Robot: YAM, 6 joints.
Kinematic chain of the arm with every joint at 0, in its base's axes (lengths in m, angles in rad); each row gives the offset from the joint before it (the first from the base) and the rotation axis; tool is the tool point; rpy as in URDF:
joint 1: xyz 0 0 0.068 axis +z
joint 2: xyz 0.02 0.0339 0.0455 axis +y
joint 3: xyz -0.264 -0.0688 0 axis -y
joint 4: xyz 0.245 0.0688 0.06 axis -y
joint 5: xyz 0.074 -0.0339 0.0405 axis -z
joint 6: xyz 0.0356 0 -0.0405 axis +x
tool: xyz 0 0 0 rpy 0 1.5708 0
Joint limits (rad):
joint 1: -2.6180..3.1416
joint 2: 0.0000..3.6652
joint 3: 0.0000..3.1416
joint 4: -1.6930..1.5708
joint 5: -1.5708..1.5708
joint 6: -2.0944..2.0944
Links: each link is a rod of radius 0.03 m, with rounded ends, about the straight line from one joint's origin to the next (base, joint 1, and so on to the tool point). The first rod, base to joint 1, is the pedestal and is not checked.
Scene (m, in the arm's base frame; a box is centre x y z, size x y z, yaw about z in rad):
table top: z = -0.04
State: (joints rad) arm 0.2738 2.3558 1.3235 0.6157 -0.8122 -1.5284
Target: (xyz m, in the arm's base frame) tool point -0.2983 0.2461 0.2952
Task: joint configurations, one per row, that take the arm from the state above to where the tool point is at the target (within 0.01 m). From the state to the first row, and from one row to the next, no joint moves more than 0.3 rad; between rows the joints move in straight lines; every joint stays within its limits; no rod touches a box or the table.
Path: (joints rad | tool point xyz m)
1: 0.5363 2.2745 1.2979 0.6200 -0.8367 -1.5284 | 0.3900 0.2626 0.1112
2: 0.7988 2.1933 1.2723 0.6243 -0.8612 -1.5284 | 0.3035 0.3505 0.1408
3: 1.0613 2.1120 1.2467 0.6286 -0.8856 -1.5284 | 0.1976 0.4101 0.1695
4: 1.3238 2.0308 1.2211 0.6329 -0.9101 -1.5284 | 0.0813 0.4374 0.1972
5: 1.5863 1.9495 1.1955 0.6371 -0.9346 -1.5284 | -0.0353 0.4313 0.2237
6: 1.8488 1.8683 1.1699 0.6414 -0.9591 -1.5284 | -0.1427 0.3939 0.2489
7: 2.1113 1.7870 1.1443 0.6457 -0.9836 -1.5284 | -0.2325 0.3298 0.2728
8: 2.3738 1.7057 1.1187 0.6500 -1.0081 -1.5284 | -0.2983 0.2461 0.2952

